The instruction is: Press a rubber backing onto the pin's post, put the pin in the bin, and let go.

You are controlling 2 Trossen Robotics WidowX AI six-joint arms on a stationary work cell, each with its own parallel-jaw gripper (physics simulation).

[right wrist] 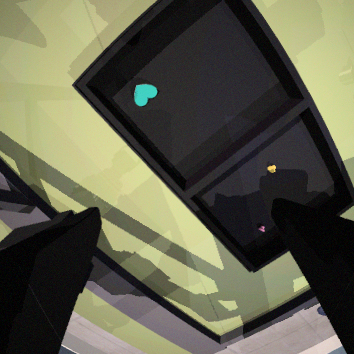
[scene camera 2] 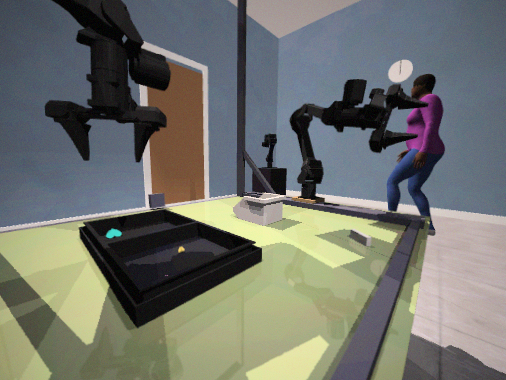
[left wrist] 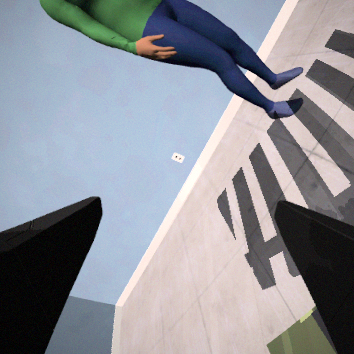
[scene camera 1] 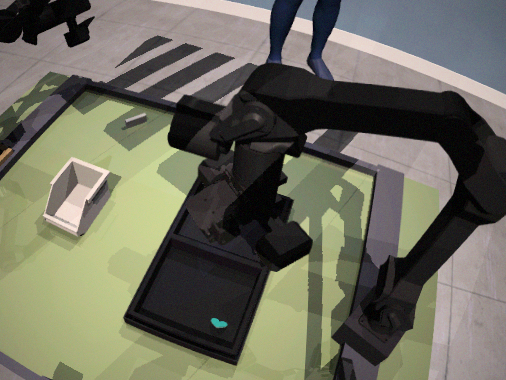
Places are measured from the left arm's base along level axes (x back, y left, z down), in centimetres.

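Where they show: left gripper, fingertip midpoint: (scene camera 2: 423,120) (left wrist: 189,207); right gripper, fingertip midpoint: (right wrist: 187,211) (scene camera 2: 112,161) (scene camera 1: 246,242); left arm's base, origin of the base link: (scene camera 2: 308,197); right arm's base, origin of the base link: (scene camera 1: 381,320).
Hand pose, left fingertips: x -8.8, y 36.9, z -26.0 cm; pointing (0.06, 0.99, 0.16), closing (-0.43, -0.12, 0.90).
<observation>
Each offset is from my left fingertips to the top centre of the thing. "*": to the spot under its first point.
The teal heart-shaped pin {dy -46.9, dx -59.2, dz +26.8 cm} (scene camera 1: 218,323) (scene camera 2: 114,233) (right wrist: 145,94) lies in the larger-looking compartment of the black tray {dy -34.4, dx -53.7, dz +25.4 cm} (scene camera 1: 217,253) (scene camera 2: 200,282) (right wrist: 247,148). A tiny yellow piece {dy -28.7, dx -51.5, dz +27.6 cm} (scene camera 2: 181,249) (right wrist: 271,168) and a tiny pink piece {dy -20.6, dx -57.4, dz +27.6 cm} (right wrist: 261,228), seemingly the rubber backings, lie in the other compartment, which the right arm partly hides in scene camera 1. The white bin {* dy -35.0, dx -20.6, dz +28.7 cm} (scene camera 1: 77,200) (scene camera 2: 265,210) stands apart from the tray. My right gripper (scene camera 2: 113,160) (right wrist: 187,211) is open and empty, pointing down high above the tray. My left gripper (scene camera 2: 422,120) (left wrist: 189,207) is open and empty, raised and far from the tray.
A small pale bar {dy -7.1, dx -18.8, dz +27.1 cm} (scene camera 1: 135,120) (scene camera 2: 360,237) lies on the green table top beyond the bin. A dark frame rail (scene camera 1: 386,215) (scene camera 2: 372,325) edges the table. The right arm (scene camera 1: 380,110) arches over the table's right side in scene camera 1. A person (scene camera 2: 425,120) stands behind the left arm.
</observation>
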